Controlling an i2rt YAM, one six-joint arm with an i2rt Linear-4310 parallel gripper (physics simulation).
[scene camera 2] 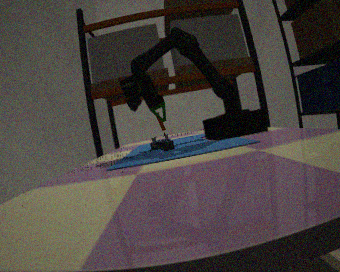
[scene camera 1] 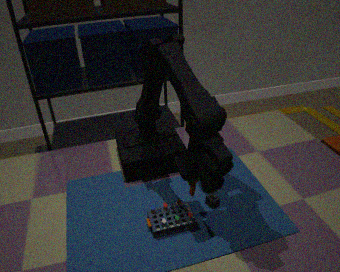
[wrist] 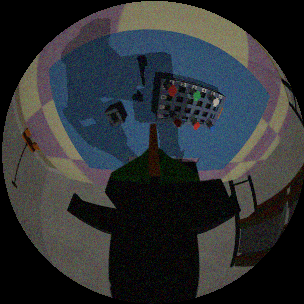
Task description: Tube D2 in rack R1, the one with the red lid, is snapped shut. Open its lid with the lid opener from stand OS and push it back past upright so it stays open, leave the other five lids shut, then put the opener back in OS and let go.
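Frame: origin at the arm's base, x ahead, y left, z up, level; metres.
Seen in the pictures: gripper, between the fingertips: (scene camera 2: 164, 121) (scene camera 1: 190, 182) (wrist: 153, 151); arm's base, origin of its link: (scene camera 2: 232, 114) (scene camera 1: 148, 137).
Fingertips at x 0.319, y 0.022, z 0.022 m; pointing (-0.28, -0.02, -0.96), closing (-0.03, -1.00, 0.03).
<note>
Pixels of each thing's middle, then the offset from my fingertips to it. Level surfaces: height alone.
- dark tube rack R1, middle of its body: (wrist: 195, 107) (scene camera 1: 170, 215) (scene camera 2: 160, 139) 0.025 m ahead, 0.078 m right, 0.078 m down
- blue mat, height of its surface: 0.110 m down
- D2 tube's red lid, middle of its body: (wrist: 177, 121) (scene camera 1: 179, 202) 0.007 m ahead, 0.040 m right, 0.055 m down
- orange-brown lid opener, middle of its body: (wrist: 153, 143) (scene camera 1: 193, 186) (scene camera 2: 160, 121) 0.018 m ahead, 0.000 m left, 0.002 m up
The dark tube rack R1 (scene camera 1: 174, 228) (scene camera 2: 162, 145) (wrist: 158, 93) lies on the blue mat (scene camera 1: 101, 216) (scene camera 2: 201, 147) (wrist: 232, 73). It holds several tubes with red, green, white and blue lids. The D2 tube's red lid (scene camera 1: 178, 201) (wrist: 177, 122) lies in the arm's shadow; I cannot tell its angle. My gripper (scene camera 1: 193, 182) (scene camera 2: 160, 114) (wrist: 154, 163) is shut on the orange-brown lid opener (scene camera 1: 192, 188) (scene camera 2: 161, 124) (wrist: 153, 141). It holds the opener tip-down in the air, behind the rack's D row. The dark hollow stand OS (scene camera 1: 212, 200) (wrist: 115, 114) sits right of the rack, with nothing in it.
The robot base (scene camera 1: 150, 154) (scene camera 2: 235, 124) stands at the mat's back edge. A black shelf unit (scene camera 1: 181, 54) with blue bins (scene camera 1: 99, 48) stands behind it. Another shelf frame (scene camera 2: 85, 81) shows in the second scene view.
</note>
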